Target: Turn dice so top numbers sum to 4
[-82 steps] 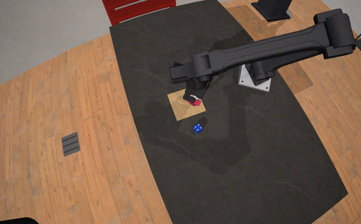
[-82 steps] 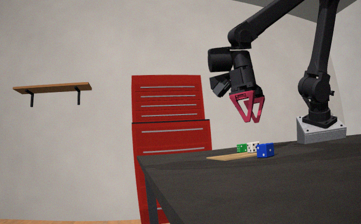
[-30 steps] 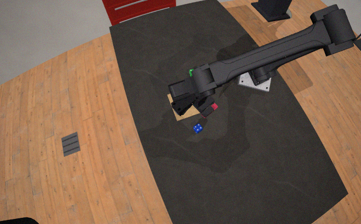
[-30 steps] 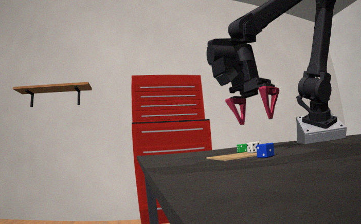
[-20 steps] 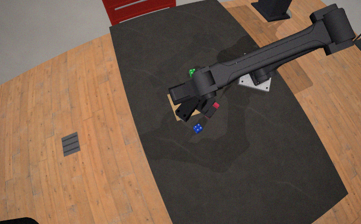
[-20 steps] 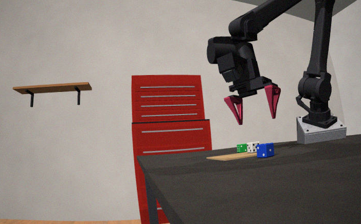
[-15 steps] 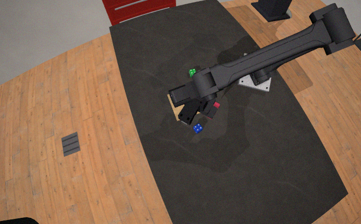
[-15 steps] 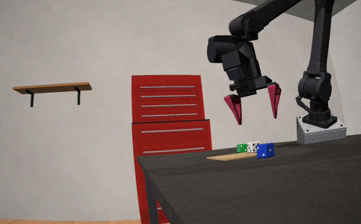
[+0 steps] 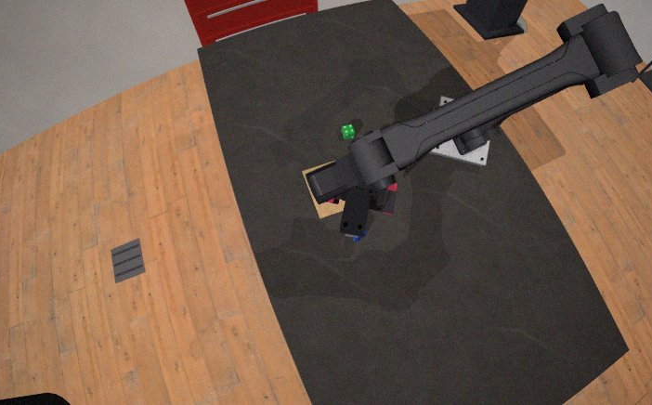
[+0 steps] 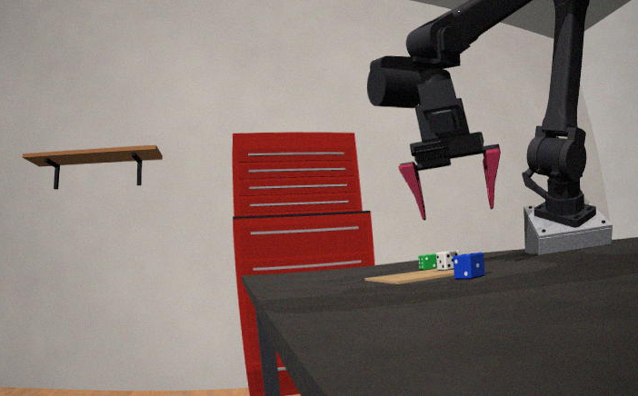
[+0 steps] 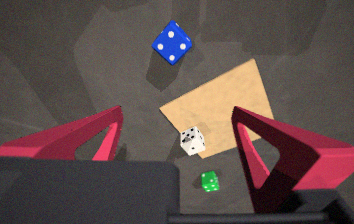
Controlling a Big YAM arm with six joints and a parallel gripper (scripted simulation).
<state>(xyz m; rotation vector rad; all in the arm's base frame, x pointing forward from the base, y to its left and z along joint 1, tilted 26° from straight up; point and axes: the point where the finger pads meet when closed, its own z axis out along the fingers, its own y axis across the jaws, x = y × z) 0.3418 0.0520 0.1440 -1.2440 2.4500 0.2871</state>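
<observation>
My gripper is now 2 cm short of the blue die, 4 cm to the right of it and 8 cm above it. The rest, counted from my hand: white die (4 cm behind, 10 cm to the right, 7 cm below); then green die (7 cm behind, 24 cm to the right, 8 cm below); then tan mat (1 cm ahead, 10 cm to the right, 9 cm below).
</observation>
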